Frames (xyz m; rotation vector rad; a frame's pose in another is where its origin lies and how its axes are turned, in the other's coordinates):
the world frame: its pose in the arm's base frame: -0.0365 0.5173 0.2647 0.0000 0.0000 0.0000
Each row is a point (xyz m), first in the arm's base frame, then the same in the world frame.
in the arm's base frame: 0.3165 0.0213 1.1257
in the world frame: 0.3530 -0.4960 0.8610
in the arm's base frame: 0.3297 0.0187 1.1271
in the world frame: 0.3662 -0.4986 0.8624
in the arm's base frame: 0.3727 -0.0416 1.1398
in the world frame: 0.4092 -0.5589 0.8751
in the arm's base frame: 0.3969 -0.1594 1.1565
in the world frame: 0.4334 -0.6767 0.8918
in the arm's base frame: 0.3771 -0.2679 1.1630
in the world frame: 0.4136 -0.7852 0.8983
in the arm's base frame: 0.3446 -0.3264 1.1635
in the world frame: 0.3811 -0.8437 0.8988
